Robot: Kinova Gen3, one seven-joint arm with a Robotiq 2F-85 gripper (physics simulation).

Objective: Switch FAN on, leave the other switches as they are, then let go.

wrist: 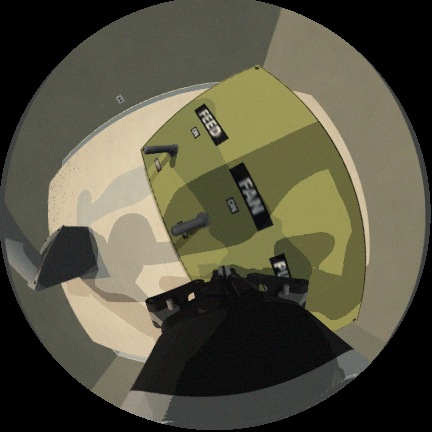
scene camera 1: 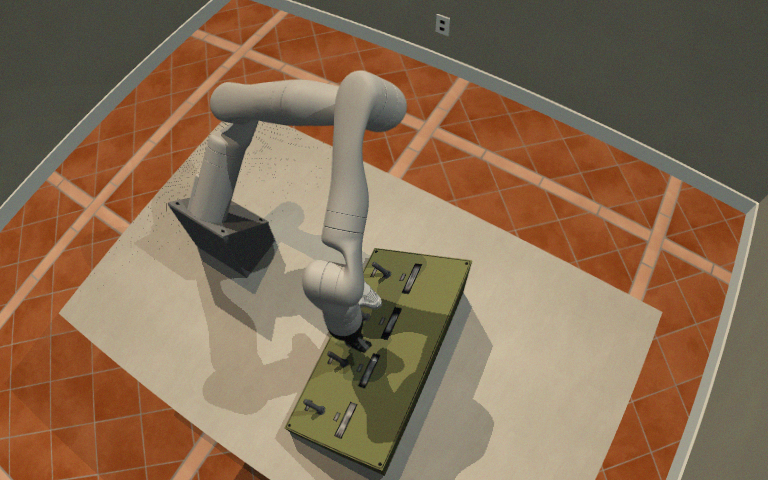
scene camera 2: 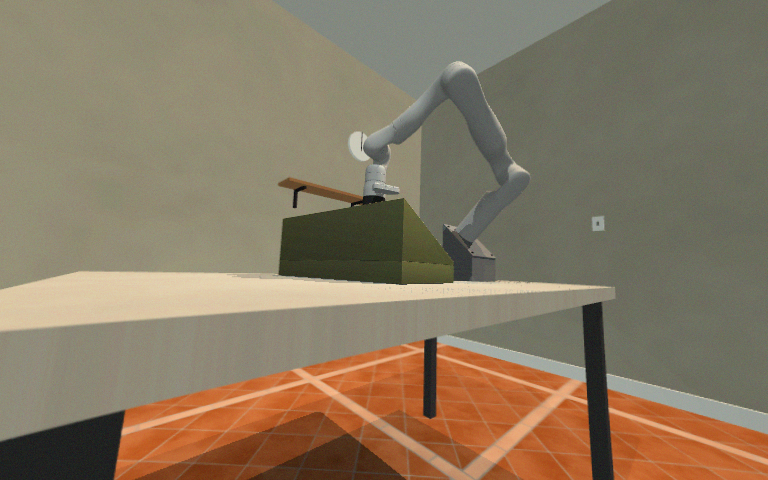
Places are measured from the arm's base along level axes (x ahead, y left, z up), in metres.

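Where they show: gripper, fingertip midpoint: (wrist: 223,271) (scene camera 1: 350,343); arm's base at its link origin: (scene camera 1: 208,214) (scene camera 2: 464,235).
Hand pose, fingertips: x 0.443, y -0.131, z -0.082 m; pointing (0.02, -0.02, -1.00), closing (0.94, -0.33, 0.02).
Things, the pixels of their top centre, and the offset from my fingertips. "spot": a spot on its surface instead.
- FAN lever at its top centre: (wrist: 185,225) dx -0.014, dy +0.074, dz +0.023 m
- label at a spot on its surface: (wrist: 231,205) spot: dx +0.045, dy +0.074, dz +0.008 m
- FEED lever at its top centre: (wrist: 154,142) (scene camera 1: 379,265) dx -0.013, dy +0.194, dz +0.023 m
- PUMP lever at its top centre: (scene camera 1: 335,355) dx -0.015, dy -0.046, dz +0.023 m
- BRAKE lever at its top centre: (scene camera 1: 311,404) dx -0.016, dy -0.166, dz +0.023 m
The green switch panel (scene camera 1: 441,283) (scene camera 2: 339,243) (wrist: 285,110) has a sloped top with a row of dark levers. The FAN lever (wrist: 190,224) leans away from its ON label (wrist: 231,205) and over its OFF label; in scene camera 1 the arm hides most of it. The FEED lever (scene camera 1: 381,271) (wrist: 160,149), the PUMP lever (scene camera 1: 338,358) and the BRAKE lever (scene camera 1: 313,406) also lean away from their name labels. My gripper (scene camera 1: 363,345) (wrist: 223,271) is shut and empty, over the panel between the FAN and PUMP levers. In scene camera 2 the panel hides its fingertips.
The panel stands on a pale table (scene camera 1: 538,339) (scene camera 2: 226,316). The arm's dark base (scene camera 1: 226,243) (scene camera 2: 472,257) is bolted at the other side. A wooden shelf (scene camera 2: 322,190) and a round clock (scene camera 2: 356,146) are on the wall behind.
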